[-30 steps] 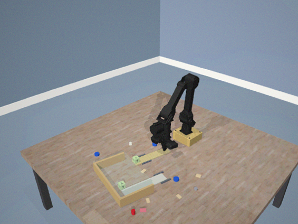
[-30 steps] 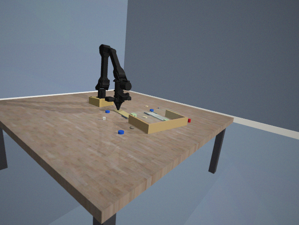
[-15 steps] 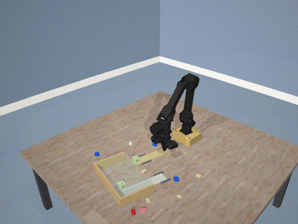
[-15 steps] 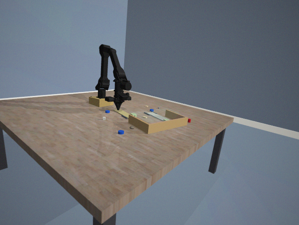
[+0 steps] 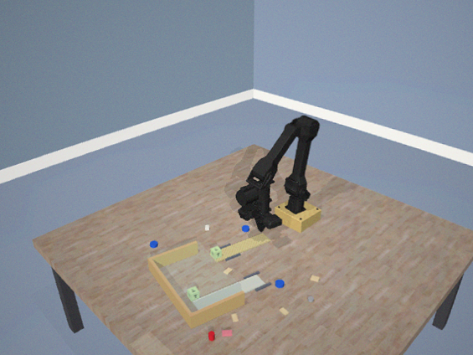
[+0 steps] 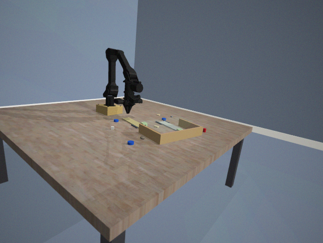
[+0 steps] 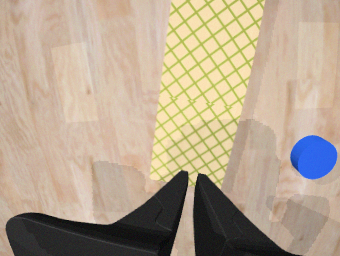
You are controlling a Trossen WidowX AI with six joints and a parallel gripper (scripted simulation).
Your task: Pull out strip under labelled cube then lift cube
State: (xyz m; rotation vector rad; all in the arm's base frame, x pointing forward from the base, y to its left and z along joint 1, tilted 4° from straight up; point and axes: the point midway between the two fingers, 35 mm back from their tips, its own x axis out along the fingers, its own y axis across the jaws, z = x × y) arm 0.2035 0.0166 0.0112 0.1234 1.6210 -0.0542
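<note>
Right now my gripper tip is 90 mm short of the yellow strip, 40 mm above it and 10 mm to the left of it. Also, from my gripper tip: small white cube (190 mm to the right, 120 mm ahead, 30 mm below); then pink block (390 mm ahead, 290 mm to the left, 40 mm below); then red cylinder (430 mm ahead, 280 mm to the left, 30 mm below).
</note>
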